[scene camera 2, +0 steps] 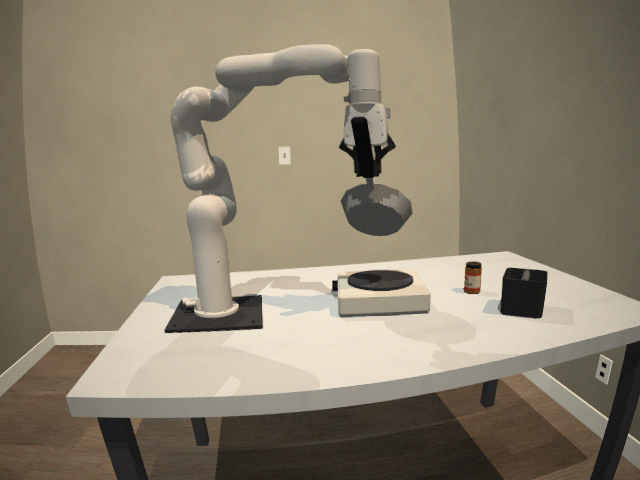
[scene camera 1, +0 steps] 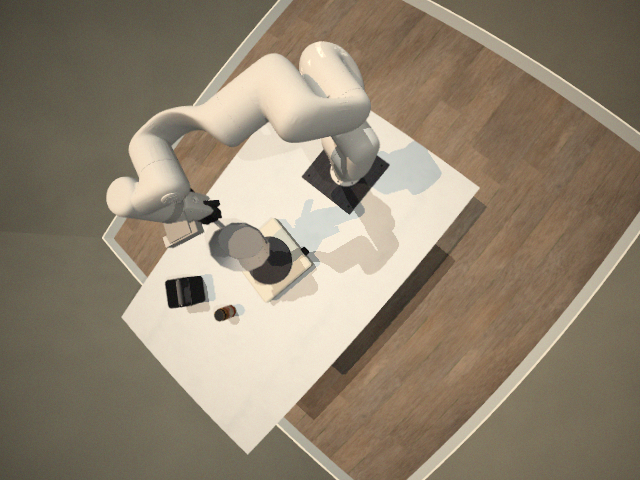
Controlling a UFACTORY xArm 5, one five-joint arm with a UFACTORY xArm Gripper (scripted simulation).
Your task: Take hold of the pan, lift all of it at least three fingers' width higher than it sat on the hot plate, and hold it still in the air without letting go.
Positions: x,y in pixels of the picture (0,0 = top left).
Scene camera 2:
gripper: 367,176
grey pan: 374,209
black box: 519,297
hot plate: 374,291
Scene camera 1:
gripper: 213,216
grey pan: 238,247
black box: 174,287
hot plate: 287,261
